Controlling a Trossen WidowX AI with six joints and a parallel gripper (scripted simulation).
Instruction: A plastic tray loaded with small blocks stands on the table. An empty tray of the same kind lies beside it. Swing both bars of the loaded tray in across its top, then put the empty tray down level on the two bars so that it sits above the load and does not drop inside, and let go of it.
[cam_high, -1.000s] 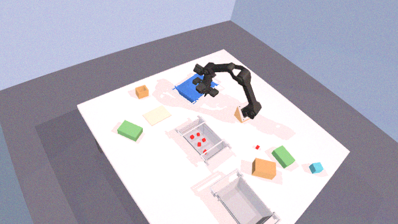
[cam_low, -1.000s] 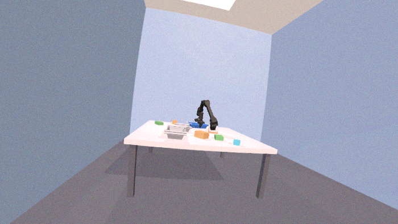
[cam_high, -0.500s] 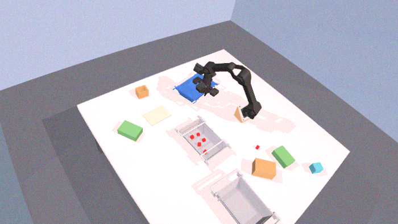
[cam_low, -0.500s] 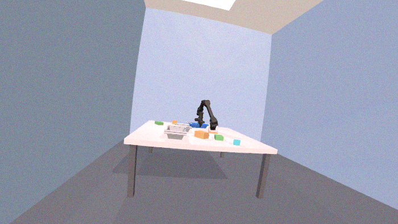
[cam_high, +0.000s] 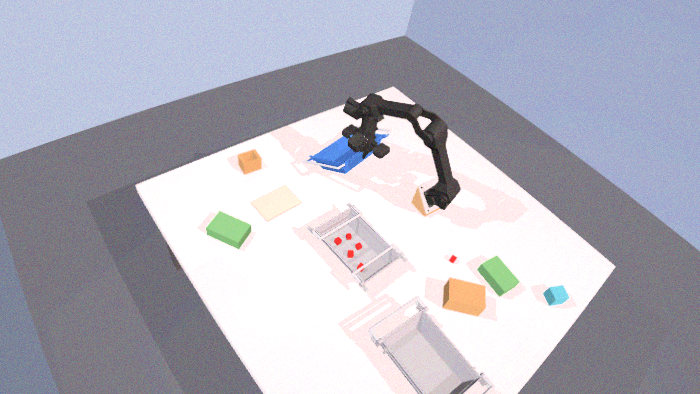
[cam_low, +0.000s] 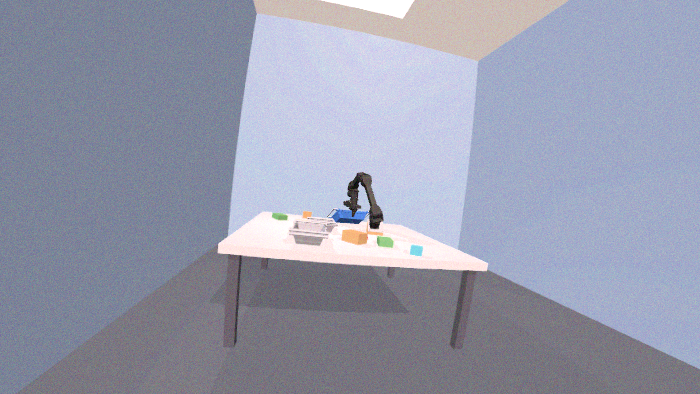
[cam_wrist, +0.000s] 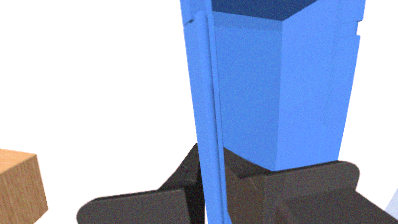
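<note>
Now: gripper tip 1 cm short of the blue tray and 7 cm to the left of it. From my gripper tip the other things lie so: cyan cube 20 cm behind, 83 cm to the left, 5 cm below; then flat sheet 36 cm ahead, 4 cm to the right, 7 cm below; then orange box 9 cm ahead, 62 cm to the left, 4 cm below.
</note>
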